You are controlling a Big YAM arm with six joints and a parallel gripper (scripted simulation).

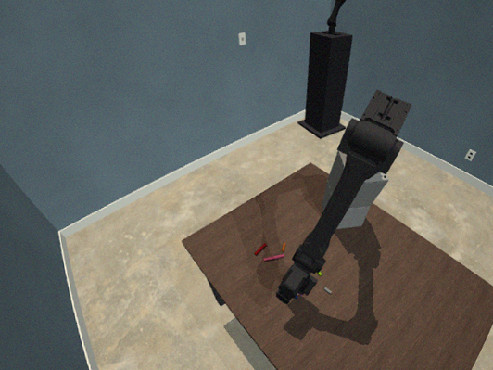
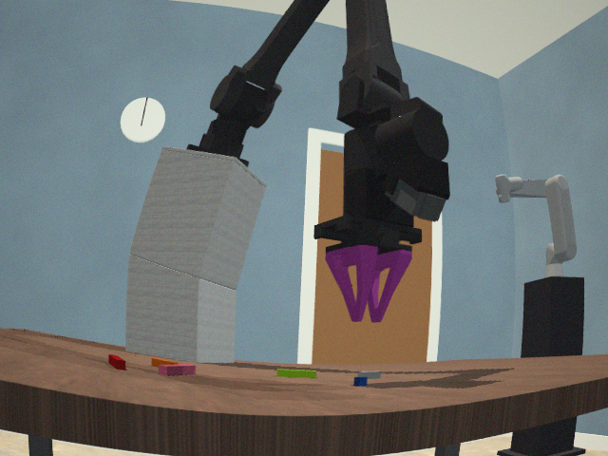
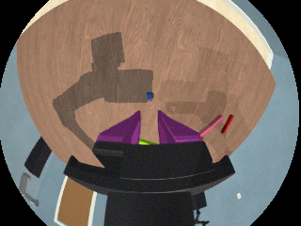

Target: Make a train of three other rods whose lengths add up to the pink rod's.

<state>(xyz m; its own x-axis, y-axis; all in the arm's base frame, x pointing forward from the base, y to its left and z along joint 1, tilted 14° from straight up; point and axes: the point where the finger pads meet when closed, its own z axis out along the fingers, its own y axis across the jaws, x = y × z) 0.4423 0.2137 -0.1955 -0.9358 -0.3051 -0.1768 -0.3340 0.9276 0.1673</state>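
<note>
Now: hand 7 cm above the blue rod. Also, from my hand: grey rod: 12 cm behind, 5 cm to the left, 7 cm below; then lime rod: 14 cm behind, 5 cm to the right, 7 cm below; then pink rod: 3 cm behind, 19 cm to the right, 7 cm below.
</note>
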